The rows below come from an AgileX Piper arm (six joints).
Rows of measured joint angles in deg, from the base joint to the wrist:
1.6, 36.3, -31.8, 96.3, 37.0, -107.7
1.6, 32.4, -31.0, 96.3, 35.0, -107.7
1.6, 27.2, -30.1, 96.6, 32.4, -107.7
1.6, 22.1, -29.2, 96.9, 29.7, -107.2
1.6, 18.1, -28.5, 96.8, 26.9, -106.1
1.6, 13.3, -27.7, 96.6, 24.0, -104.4
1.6, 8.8, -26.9, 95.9, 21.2, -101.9
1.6, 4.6, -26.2, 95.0, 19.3, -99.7
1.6, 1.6, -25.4, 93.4, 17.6, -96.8
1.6, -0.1, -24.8, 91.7, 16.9, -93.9
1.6, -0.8, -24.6, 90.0, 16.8, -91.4
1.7, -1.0, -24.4, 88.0, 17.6, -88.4
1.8, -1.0, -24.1, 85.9, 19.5, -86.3
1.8, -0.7, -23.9, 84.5, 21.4, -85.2
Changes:
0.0, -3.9, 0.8, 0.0, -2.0, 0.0
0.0, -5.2, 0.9, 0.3, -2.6, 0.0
0.0, -5.1, 0.9, 0.3, -2.7, 0.5
0.0, -4.0, 0.7, -0.1, -2.8, 1.1
0.0, -4.8, 0.8, -0.2, -2.9, 1.7
0.0, -4.5, 0.8, -0.7, -2.8, 2.5
0.0, -4.2, 0.7, -0.9, -1.9, 2.2
0.0, -3.0, 0.8, -1.6, -1.7, 2.9
0.0, -1.7, 0.6, -1.7, -0.7, 2.9
0.0, -0.7, 0.2, -1.7, -0.1, 2.5
0.1, -0.2, 0.2, -2.0, 0.8, 3.0
0.1, 0.0, 0.3, -2.1, 1.9, 2.1
0.0, 0.3, 0.2, -1.4, 1.9, 1.1

